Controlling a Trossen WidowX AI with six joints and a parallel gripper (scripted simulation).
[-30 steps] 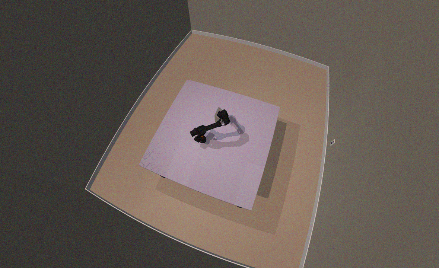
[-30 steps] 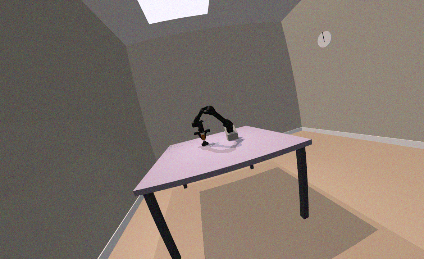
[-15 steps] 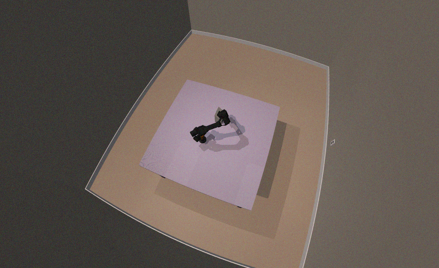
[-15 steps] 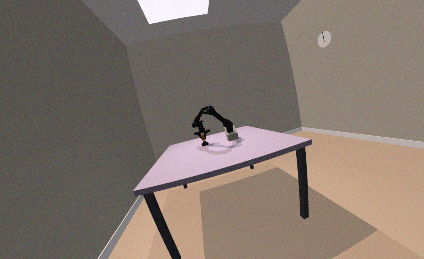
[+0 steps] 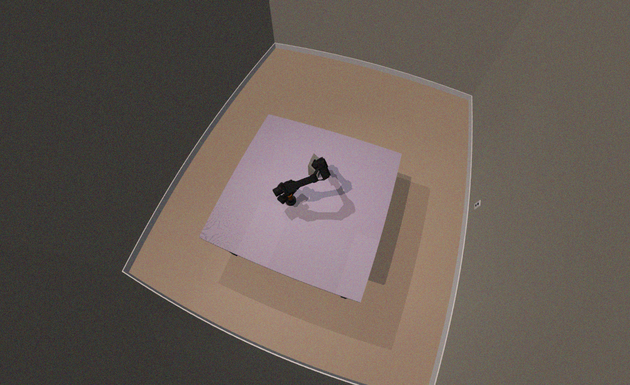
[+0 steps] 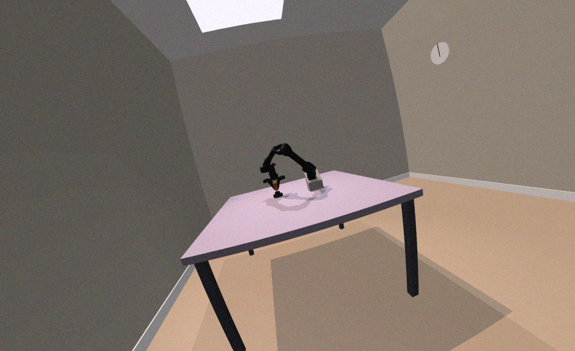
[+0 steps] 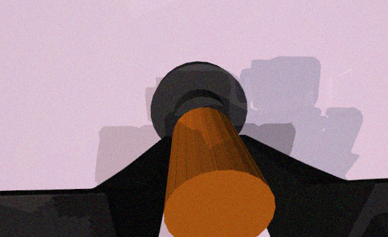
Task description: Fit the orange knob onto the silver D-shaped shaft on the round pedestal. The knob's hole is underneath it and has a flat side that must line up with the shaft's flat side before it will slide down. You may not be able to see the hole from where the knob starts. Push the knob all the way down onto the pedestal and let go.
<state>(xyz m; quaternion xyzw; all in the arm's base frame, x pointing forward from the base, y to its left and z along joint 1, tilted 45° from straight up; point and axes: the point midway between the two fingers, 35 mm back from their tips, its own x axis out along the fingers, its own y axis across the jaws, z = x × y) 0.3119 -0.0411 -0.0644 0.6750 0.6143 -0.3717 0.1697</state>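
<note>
Right now my gripper tip is 40 mm above the dark round pedestal. Round my gripper tip: orange knob: 30 mm above.
</note>
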